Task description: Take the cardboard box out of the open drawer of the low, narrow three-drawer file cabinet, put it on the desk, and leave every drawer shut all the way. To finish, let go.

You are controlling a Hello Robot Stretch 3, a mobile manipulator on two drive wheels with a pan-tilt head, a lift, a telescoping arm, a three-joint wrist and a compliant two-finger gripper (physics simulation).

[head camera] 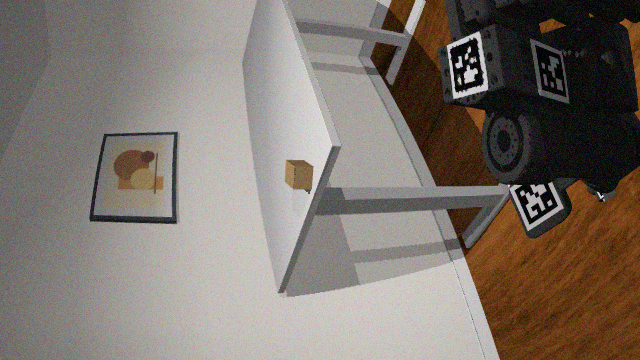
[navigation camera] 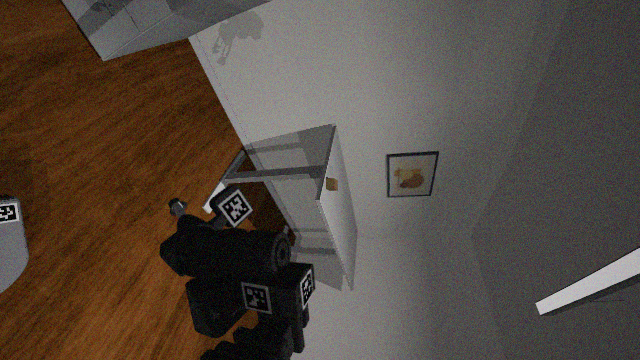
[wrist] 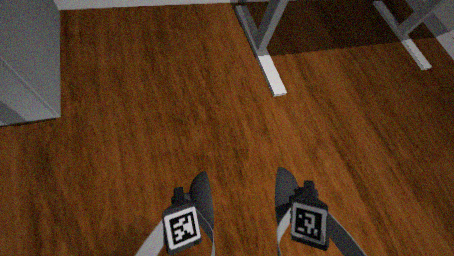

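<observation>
A small brown cardboard box (head camera: pixel 299 175) (navigation camera: pixel 331 184) sits on the top of the white desk (head camera: pixel 285 100) (navigation camera: pixel 343 220), near one end. A small dark thing shows at its lower edge in the head view. My gripper (wrist: pixel 243 188) is open in the wrist view, with bare wooden floor between its fingertips; it is low and apart from the box and the desk. A grey cabinet (navigation camera: pixel 145 35) (wrist: pixel 30 55) shows in part, cut off by the picture's edge. I cannot tell whether it is the low three-drawer one, or whether all its drawers are shut.
The desk's grey legs (head camera: pixel 400 200) (navigation camera: pixel 280 174) reach down to floor bars, one bar (wrist: pixel 272 75) lying ahead of the gripper. A framed picture (head camera: pixel 135 177) (navigation camera: pixel 412 175) hangs on the wall behind the desk. The cabinet stands left of the desk in the wrist view.
</observation>
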